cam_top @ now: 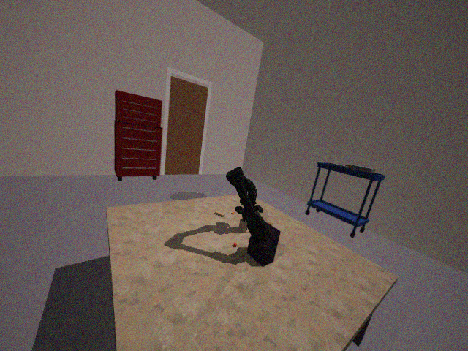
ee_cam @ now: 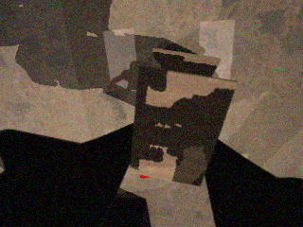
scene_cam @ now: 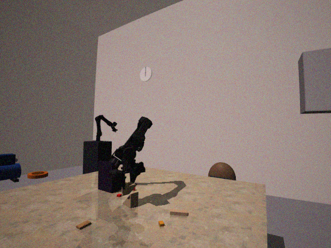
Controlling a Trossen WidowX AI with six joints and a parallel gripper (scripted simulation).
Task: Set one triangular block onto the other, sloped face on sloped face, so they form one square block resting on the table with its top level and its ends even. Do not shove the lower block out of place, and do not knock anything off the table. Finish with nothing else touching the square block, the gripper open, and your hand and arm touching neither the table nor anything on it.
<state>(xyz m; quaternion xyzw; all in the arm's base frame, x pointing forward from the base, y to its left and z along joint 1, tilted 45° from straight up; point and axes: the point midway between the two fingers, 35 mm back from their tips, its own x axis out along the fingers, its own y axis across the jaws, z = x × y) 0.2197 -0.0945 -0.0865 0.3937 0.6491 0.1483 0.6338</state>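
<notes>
My gripper tip is now 10 cm past the small red piece, 5 cm to the right of it and 7 cm above it. Round my gripper tip: small orange piece (23 cm ahead, 11 cm to the right, 7 cm below); brown bar (3 cm behind, 25 cm to the right, 7 cm below); tan bar (27 cm ahead, 7 cm below).
</notes>
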